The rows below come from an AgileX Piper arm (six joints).
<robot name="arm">
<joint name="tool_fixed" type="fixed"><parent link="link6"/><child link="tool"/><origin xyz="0 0 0" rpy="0 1.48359 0"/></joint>
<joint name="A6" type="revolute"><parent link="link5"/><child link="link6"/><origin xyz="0.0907 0 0.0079"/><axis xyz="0.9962 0 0.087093"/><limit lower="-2.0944" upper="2.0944"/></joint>
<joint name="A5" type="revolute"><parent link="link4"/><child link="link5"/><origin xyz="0 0 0"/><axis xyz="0 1 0"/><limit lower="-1.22" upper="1.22"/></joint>
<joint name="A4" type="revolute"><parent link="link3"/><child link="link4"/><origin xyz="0.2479 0 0.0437"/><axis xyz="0.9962 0 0.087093"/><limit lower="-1.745" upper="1.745"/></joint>
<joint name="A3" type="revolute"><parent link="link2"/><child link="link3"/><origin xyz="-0.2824 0 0.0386"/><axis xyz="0 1 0"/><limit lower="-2.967" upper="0"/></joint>
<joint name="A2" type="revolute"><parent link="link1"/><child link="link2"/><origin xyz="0 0 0"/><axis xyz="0 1 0"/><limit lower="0" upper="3.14"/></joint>
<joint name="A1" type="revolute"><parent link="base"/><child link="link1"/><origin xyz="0 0 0.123"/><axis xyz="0 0 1"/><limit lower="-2.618" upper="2.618"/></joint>
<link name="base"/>
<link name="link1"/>
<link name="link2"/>
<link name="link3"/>
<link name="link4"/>
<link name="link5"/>
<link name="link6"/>
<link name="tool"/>
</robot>
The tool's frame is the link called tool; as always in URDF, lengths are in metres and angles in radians.
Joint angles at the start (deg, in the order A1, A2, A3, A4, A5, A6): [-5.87, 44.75, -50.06, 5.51, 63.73, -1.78]
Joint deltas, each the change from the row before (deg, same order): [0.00, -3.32, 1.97, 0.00, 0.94, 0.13]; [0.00, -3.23, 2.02, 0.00, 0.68, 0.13]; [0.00, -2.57, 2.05, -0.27, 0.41, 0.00]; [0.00, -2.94, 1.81, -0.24, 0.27, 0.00]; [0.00, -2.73, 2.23, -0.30, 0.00, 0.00]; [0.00, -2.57, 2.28, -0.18, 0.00, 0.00]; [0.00, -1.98, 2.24, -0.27, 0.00, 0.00]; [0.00, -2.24, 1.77, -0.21, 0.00, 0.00]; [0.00, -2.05, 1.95, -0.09, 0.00, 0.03]
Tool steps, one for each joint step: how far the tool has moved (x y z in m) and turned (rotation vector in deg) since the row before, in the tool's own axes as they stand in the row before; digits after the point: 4 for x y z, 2 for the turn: [0.0138, 0.0003, -0.0048, -0.04, -0.41, 0.01]; [0.0134, 0.0002, -0.0035, -0.03, -0.53, 0.02]; [0.0117, -0.0005, -0.0004, 0.23, -0.10, -0.16]; [0.0114, -0.0003, -0.0021, 0.20, -0.85, -0.19]; [0.0118, -0.0006, 0.0008, 0.27, -0.49, -0.16]; [0.0115, -0.0005, 0.0020, 0.16, -0.28, -0.09]; [0.0102, -0.0007, 0.0039, 0.25, 0.27, -0.09]; [0.0091, -0.0004, 0.0016, 0.19, -0.46, -0.12]; [0.0093, -0.0004, 0.0032, 0.08, -0.10, -0.01]
